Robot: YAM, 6 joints.
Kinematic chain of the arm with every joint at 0, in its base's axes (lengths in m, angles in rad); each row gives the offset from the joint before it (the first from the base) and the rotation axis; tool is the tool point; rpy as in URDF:
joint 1: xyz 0 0 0.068 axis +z
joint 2: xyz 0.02 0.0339 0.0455 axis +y
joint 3: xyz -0.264 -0.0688 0 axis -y
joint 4: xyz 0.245 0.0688 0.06 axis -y
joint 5: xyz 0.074 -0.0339 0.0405 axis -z
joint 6: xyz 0.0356 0 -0.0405 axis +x
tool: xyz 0 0 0 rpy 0 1.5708 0
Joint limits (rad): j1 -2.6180..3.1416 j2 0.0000..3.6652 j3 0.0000..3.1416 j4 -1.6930..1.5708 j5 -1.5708..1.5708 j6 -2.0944..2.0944
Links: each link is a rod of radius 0.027 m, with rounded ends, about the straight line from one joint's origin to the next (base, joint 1, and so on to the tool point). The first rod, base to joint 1, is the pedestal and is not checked.
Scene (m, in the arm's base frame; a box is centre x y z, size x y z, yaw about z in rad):
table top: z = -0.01
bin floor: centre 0.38 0.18 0 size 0.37 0.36 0.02 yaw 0.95
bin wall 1: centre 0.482 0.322 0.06 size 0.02 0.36 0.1 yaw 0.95
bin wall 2: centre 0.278 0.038 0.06 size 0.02 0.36 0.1 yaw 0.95
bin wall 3: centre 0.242 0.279 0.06 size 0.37 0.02 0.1 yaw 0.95
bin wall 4: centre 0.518 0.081 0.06 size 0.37 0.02 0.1 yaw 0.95
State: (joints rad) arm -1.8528 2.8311 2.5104 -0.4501 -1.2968 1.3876
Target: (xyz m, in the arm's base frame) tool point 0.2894 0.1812 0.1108
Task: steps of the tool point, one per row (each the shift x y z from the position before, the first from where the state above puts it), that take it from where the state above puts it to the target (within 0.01 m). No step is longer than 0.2 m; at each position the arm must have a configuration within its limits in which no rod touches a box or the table.
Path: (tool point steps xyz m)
1: 0.1675 0.0053 0.0173
2: 0.1525 0.0559 0.0165
3: 0.1222 0.0974 0.0154
4: 0.0812 0.1254 0.0141
5: 0.0347 0.1372 0.0123
6: -0.0108 0.1326 0.0104
7: -0.0501 0.1133 0.0081
8: -0.0785 0.0834 0.0058
9: 0.0000 0.0000 -0.1047

